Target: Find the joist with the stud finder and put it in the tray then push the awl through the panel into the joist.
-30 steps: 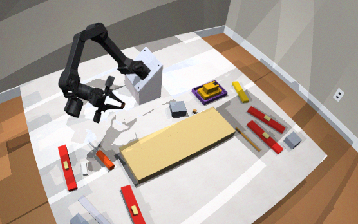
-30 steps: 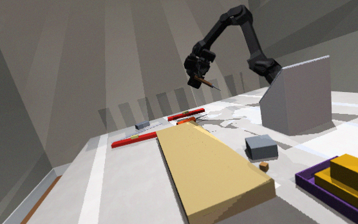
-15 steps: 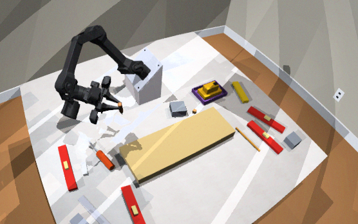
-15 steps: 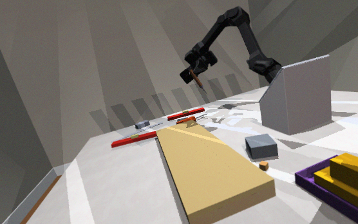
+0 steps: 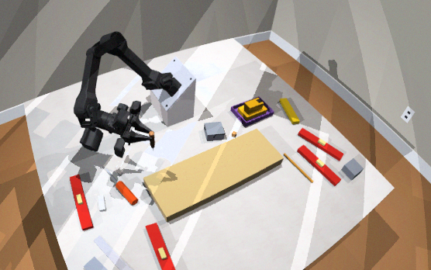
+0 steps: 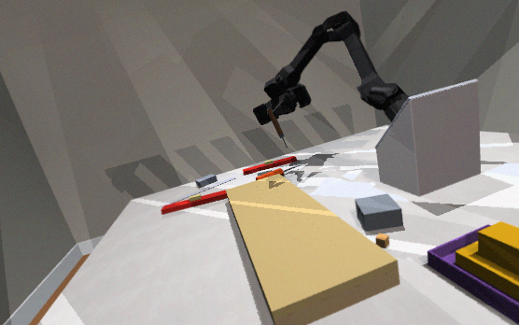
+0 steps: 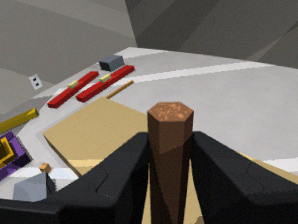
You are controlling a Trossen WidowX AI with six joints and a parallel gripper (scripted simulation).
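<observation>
My gripper tip is now 60 mm above the awl and 10 mm past it. From my gripper tip the other things lie so: small brown cube 380 mm to the left, 230 mm below, 20 mm behind; then orange-handled screwdriver 220 mm below, 140 mm to the right, 50 mm behind; then purple tray 540 mm to the left, 220 mm below, 90 mm behind.
</observation>
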